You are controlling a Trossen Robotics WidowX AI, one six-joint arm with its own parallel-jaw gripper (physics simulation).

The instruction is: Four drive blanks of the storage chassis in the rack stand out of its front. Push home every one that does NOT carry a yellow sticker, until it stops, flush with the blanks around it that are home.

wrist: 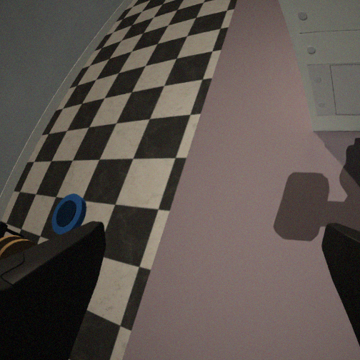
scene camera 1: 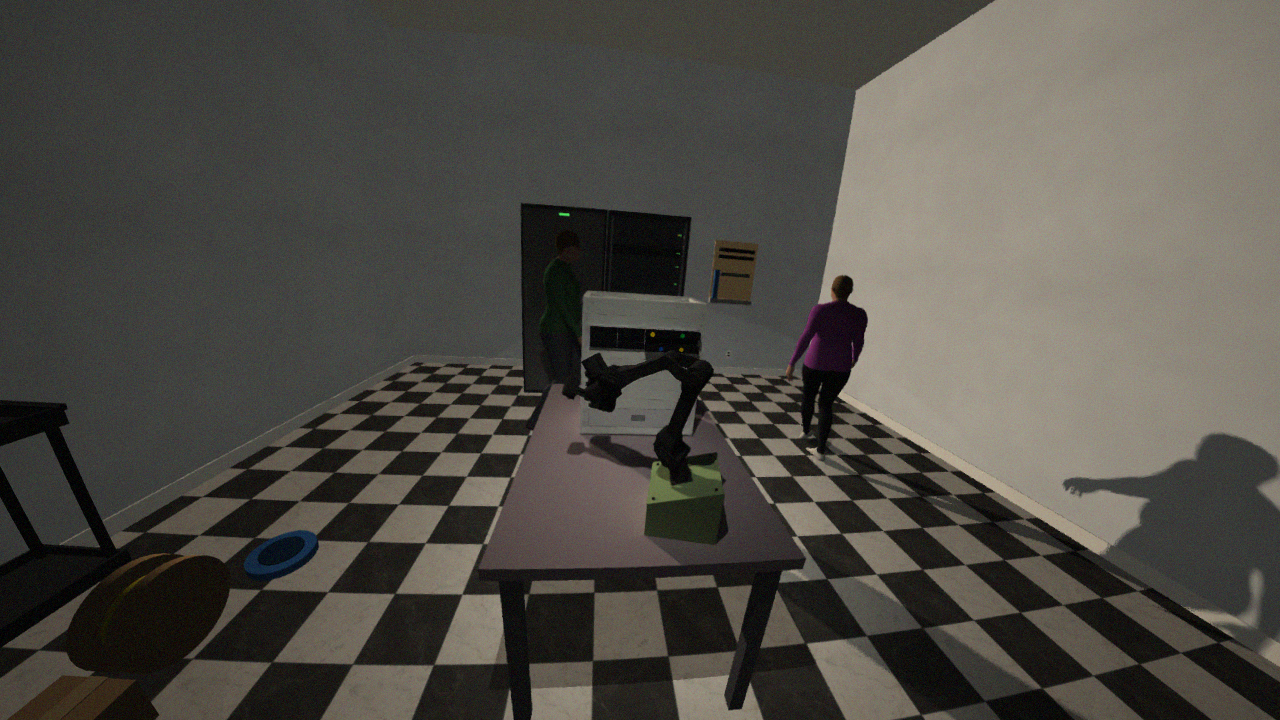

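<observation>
The white rack (scene camera 1: pixel 626 311) (wrist: pixel 330 47) stands at the far end of the table (scene camera 1: pixel 572 501) (wrist: pixel 225 175). In the scene view the dark storage chassis (scene camera 1: pixel 631 338) sits in its upper part, with small yellow, green and blue marks on its right half. The single blanks and how far they stand out are too small to tell. The chassis does not show in the wrist view. My gripper (scene camera 1: pixel 572 391) (wrist: pixel 218 237) is open and empty, above the table's left side, in front of and below the chassis. The arm hides part of the rack's lower front.
The arm's green base block (scene camera 1: pixel 684 514) stands at the table's near right. A person in green (scene camera 1: pixel 561 300) is behind the table at the left, and one in purple (scene camera 1: pixel 832 335) at the right. A blue ring (scene camera 1: pixel 255 564) (wrist: pixel 80 220) lies on the floor at the left.
</observation>
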